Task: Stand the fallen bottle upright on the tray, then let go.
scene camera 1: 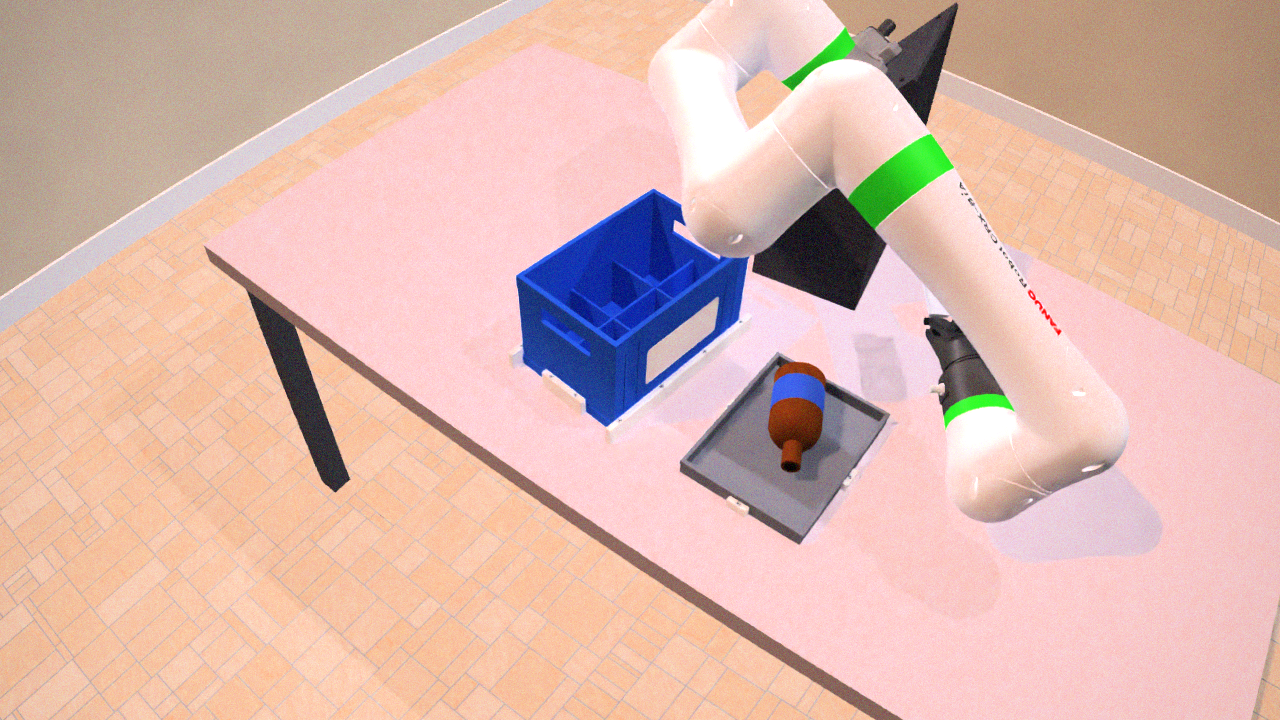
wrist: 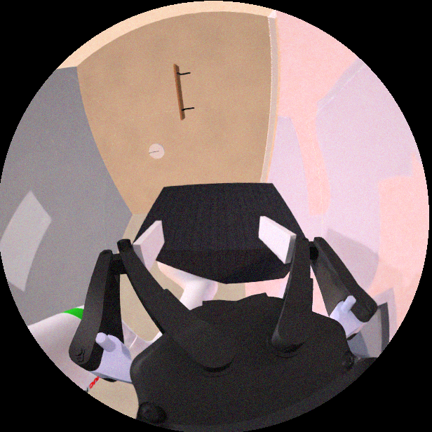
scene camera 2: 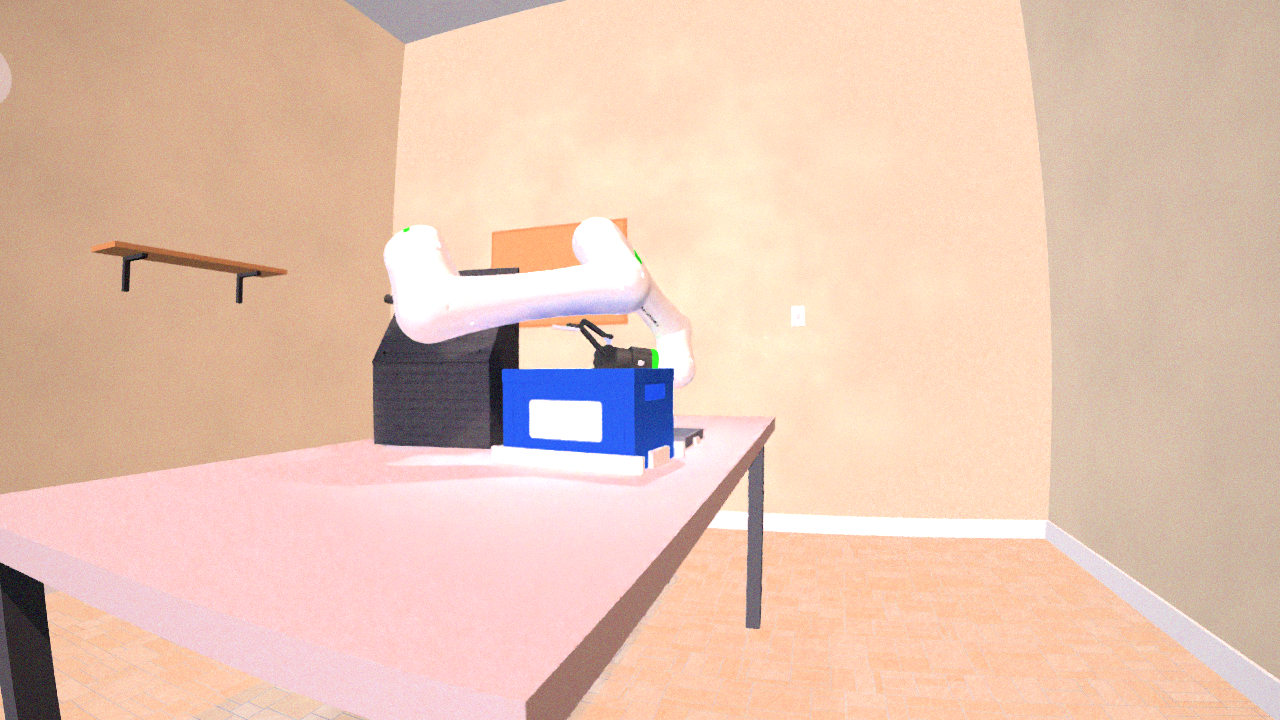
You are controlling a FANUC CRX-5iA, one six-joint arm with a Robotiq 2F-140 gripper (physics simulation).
Note:
I see my gripper (scene camera 2: 549, 351) and a brown bottle (scene camera 1: 795, 422).
My gripper is seen too in the wrist view (wrist: 212, 229).

